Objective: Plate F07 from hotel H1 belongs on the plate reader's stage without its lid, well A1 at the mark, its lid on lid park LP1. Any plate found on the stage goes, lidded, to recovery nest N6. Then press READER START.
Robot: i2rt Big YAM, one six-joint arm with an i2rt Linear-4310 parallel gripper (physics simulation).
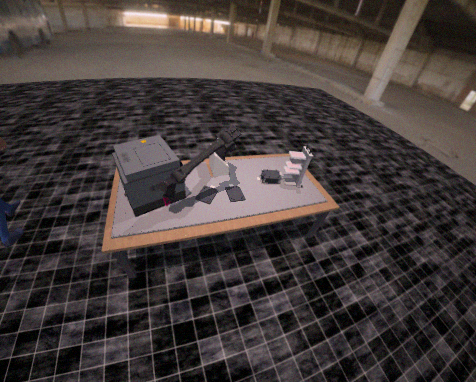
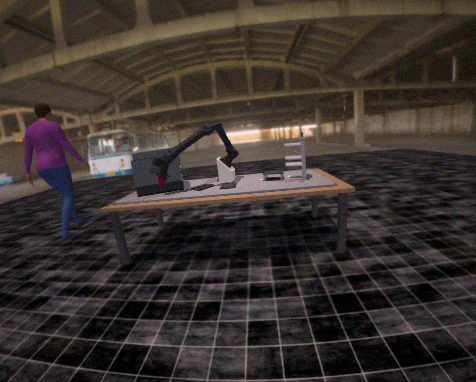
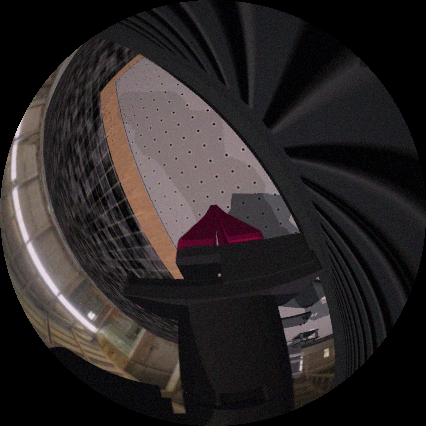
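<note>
My gripper (image 1: 166, 201) (image 2: 162, 182) (image 3: 213, 209) is shut, its magenta fingertips together with nothing between them. It hangs low in front of the big dark grey reader box (image 1: 150, 175) (image 2: 142, 172) (image 3: 370, 115), close to its front face. A hotel rack (image 1: 304, 167) (image 2: 303, 160) at the right end of the table holds several pale plates (image 1: 291, 170) (image 2: 293, 158). A dark nest-like holder (image 1: 270, 175) (image 2: 273, 176) stands beside the rack. Labels, the READER START button, the stage and well A1 cannot be made out.
Two dark flat pads (image 1: 207, 195) (image 1: 235, 193) lie on the perforated board (image 1: 250, 200) (image 3: 175, 115) between reader and holder. The arm's white base (image 1: 219, 166) (image 2: 226, 171) stands behind them. The wooden table edge (image 1: 220, 226) (image 2: 225, 197) (image 3: 132, 185) runs along the front. A person (image 2: 46, 145) stands left of the table.
</note>
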